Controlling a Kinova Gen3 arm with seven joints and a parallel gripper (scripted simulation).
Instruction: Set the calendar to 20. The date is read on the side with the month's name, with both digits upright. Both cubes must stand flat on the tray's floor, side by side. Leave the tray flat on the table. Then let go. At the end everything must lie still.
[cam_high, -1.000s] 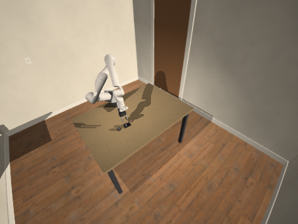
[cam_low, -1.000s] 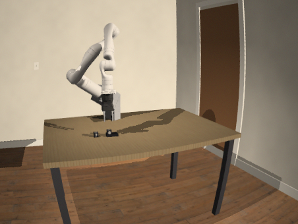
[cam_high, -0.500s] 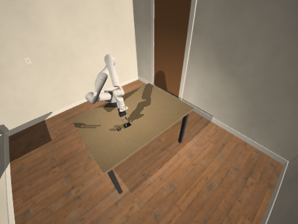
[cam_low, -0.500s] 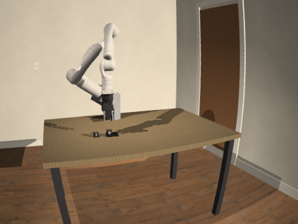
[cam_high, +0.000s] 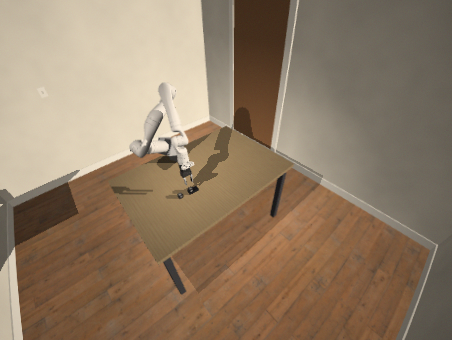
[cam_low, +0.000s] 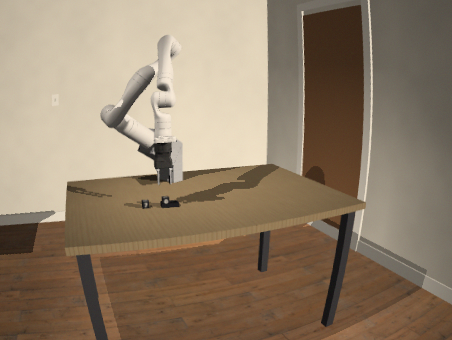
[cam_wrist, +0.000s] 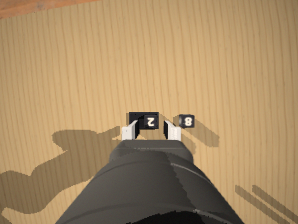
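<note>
The dark tray is 11 cm below my hand, 2 cm to the left of it and 1 cm ahead of it. Round my hand: dark cube 10 cm below, 8 cm to the right, 3 cm behind.
</note>
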